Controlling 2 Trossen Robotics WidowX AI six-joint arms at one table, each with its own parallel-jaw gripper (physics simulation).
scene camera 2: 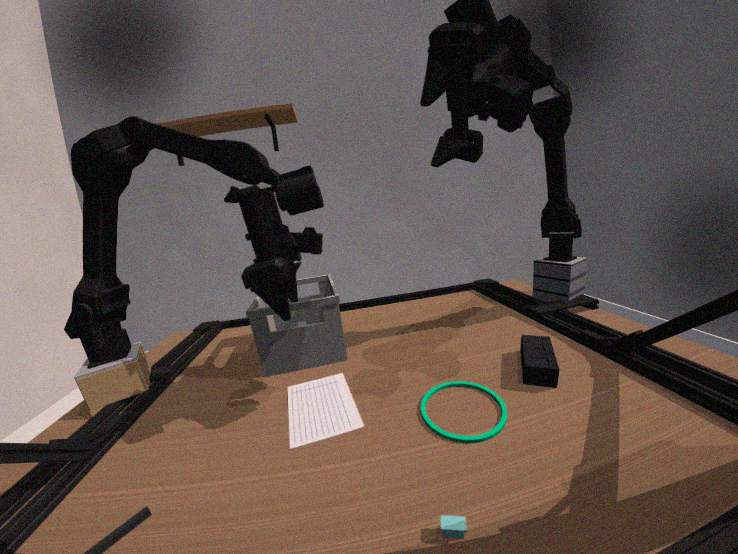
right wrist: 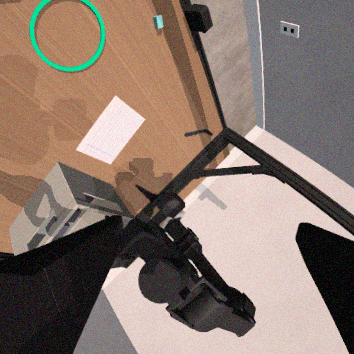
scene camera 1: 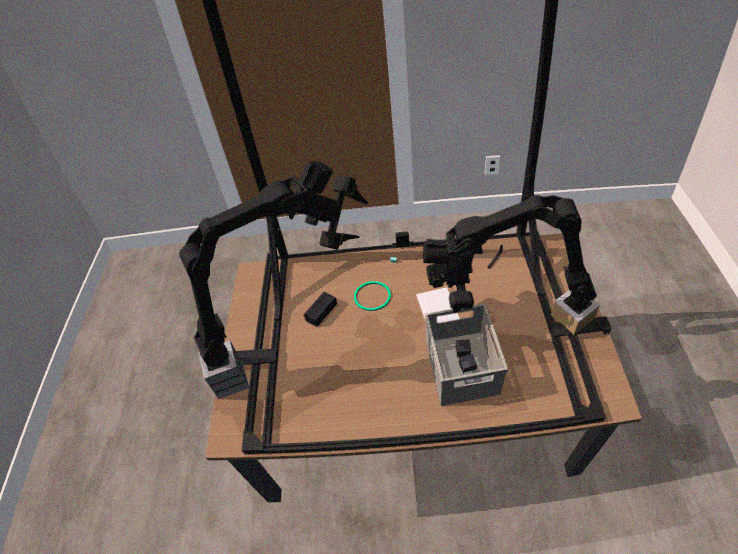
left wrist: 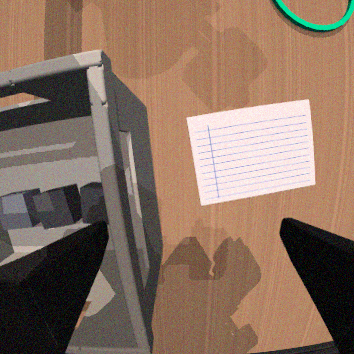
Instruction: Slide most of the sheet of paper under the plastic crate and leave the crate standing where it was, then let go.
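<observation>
The lined white paper (scene camera 1: 433, 302) (scene camera 2: 323, 411) (left wrist: 251, 152) (right wrist: 112, 131) lies flat on the table, beside the grey plastic crate (scene camera 1: 453, 394) (scene camera 2: 304, 348) (left wrist: 104, 145) (right wrist: 55, 185), with a strip of wood between them in the left wrist view. The crate stands upright. My left gripper (scene camera 1: 461, 301) (scene camera 2: 288, 307) (left wrist: 194, 228) is open and empty, pointing down near the crate wall that faces the paper; one finger overlaps the crate and the other shows past the paper's lower right corner in its wrist view. My right gripper (scene camera 1: 361, 219) (scene camera 2: 428, 134) (right wrist: 210, 228) is open and empty, high above the table.
Dark blocks (scene camera 1: 463, 347) (left wrist: 60, 205) lie inside the crate. A green ring (scene camera 1: 372, 309) (scene camera 2: 464, 440) (left wrist: 320, 29) (right wrist: 70, 69), a black box (scene camera 1: 320, 308) (scene camera 2: 539, 363) and a small teal block (scene camera 1: 393, 259) (scene camera 2: 453, 525) (right wrist: 158, 21) lie on the table. Black frame rails (scene camera 1: 417, 442) border it.
</observation>
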